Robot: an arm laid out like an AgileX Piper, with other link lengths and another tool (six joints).
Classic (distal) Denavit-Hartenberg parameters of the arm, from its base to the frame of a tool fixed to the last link. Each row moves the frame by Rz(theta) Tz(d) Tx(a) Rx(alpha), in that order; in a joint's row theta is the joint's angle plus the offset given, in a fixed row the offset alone. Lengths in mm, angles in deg.
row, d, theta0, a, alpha
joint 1, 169.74, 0.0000, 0.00, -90.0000
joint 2, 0.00, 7.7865, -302.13, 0.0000
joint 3, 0.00, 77.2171, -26.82, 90.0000
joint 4, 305.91, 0.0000, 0.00, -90.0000
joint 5, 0.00, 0.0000, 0.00, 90.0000
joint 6, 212.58, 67.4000, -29.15, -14.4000
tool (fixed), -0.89, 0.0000, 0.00, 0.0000
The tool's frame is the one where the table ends.
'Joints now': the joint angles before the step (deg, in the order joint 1, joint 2, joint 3, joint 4, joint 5, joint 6). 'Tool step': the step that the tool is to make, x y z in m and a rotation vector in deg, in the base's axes. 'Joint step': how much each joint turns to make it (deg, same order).
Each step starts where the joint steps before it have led.
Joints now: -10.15 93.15 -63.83 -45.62 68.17 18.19
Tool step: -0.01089 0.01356 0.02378 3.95 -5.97 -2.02
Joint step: 0.00 -5.67 -0.21 5.50 0.57 -0.45
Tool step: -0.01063 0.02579 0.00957 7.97 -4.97 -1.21
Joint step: 0.00 -5.13 0.00 9.46 0.62 -2.07
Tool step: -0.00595 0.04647 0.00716 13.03 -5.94 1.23
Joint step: 0.00 -5.77 0.00 15.01 0.55 -4.56
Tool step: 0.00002 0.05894 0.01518 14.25 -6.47 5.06
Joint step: 0.09 -5.40 0.00 16.98 0.70 -6.75
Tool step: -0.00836 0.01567 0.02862 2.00 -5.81 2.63
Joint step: 0.00 -5.35 0.00 3.92 0.13 -2.75
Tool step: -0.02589 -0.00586 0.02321 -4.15 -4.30 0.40
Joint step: 0.00 -7.23 2.13 -3.03 0.19 -0.76
